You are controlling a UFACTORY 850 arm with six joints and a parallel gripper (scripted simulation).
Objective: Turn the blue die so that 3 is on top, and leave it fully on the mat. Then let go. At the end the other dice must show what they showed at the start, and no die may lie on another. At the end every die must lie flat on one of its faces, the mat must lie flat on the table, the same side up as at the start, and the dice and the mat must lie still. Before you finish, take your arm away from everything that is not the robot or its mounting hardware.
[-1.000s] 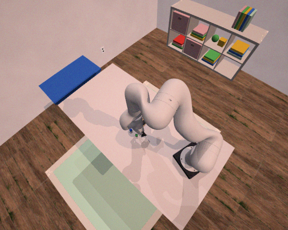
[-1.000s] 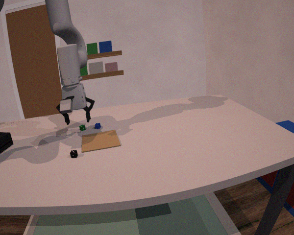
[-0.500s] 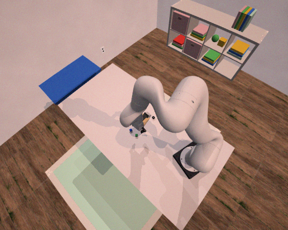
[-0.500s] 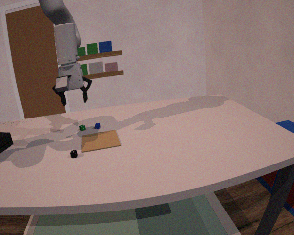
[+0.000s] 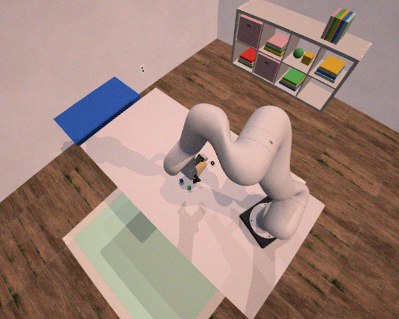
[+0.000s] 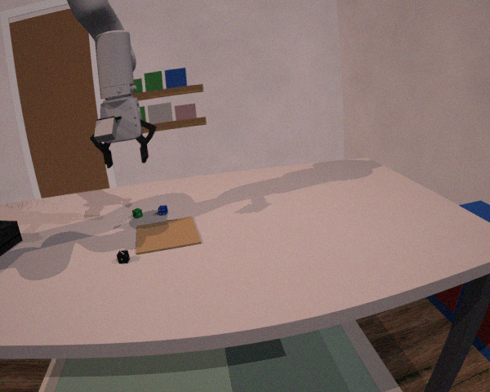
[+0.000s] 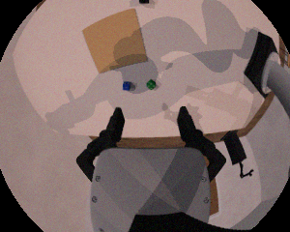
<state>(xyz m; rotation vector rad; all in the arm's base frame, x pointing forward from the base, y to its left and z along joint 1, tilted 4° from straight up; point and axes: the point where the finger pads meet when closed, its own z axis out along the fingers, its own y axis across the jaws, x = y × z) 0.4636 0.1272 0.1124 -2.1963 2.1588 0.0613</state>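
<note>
My hand is 150 mm above the blue die, 70 mm short of it and 20 mm to the right of it. Also, from my hand: tan mat 160 mm below, 100 mm to the right, 90 mm ahead; green die 150 mm below, 20 mm to the left; black die 210 mm to the right, 150 mm below, 10 mm ahead.
</note>
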